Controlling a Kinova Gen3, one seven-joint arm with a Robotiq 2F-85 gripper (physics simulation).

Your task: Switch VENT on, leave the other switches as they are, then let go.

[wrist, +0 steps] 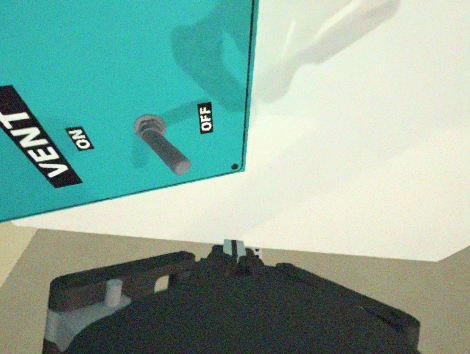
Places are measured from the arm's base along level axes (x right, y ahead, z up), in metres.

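Pixels of known places: gripper, fingertip midpoint: (231, 253).
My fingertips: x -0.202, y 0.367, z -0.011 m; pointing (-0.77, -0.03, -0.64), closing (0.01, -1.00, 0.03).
Observation:
Ahead of a thing's pixels: the offset from my fingertips to its middle. "pt": to the spot under its first point. Level surfaces: height alone.
The VENT switch {pt dx +0.058, dy +0.047, dz -0.038 m} (167, 149) is a grey lever on a teal panel {dz -0.061 m} (100, 60). Its tip points down and right in the view, on the OFF side of its base; the slanted view makes its exact lean hard to judge. The ON label {pt dx +0.047, dy +0.109, dz -0.050 m} (80, 139) is left of the base, the OFF label {pt dx +0.055, dy +0.029, dz -0.078 m} (205, 118) right of it, and the VENT label {dx +0.045, dy +0.134, dz -0.041 m} (37, 142) is at the far left. My gripper (231, 253) is shut and empty at the bottom centre, below the panel's lower right corner in the view, apart from the lever.
The panel's right and lower edges show, with a dark screw {dx -0.003, dy +0.001, dz -0.087 m} (235, 166) at their corner. A white surface {dz -0.151 m} (350, 190) lies beyond them, with shadows across it. A grey-brown surface (442, 300) shows at the bottom. The other switches do not show.

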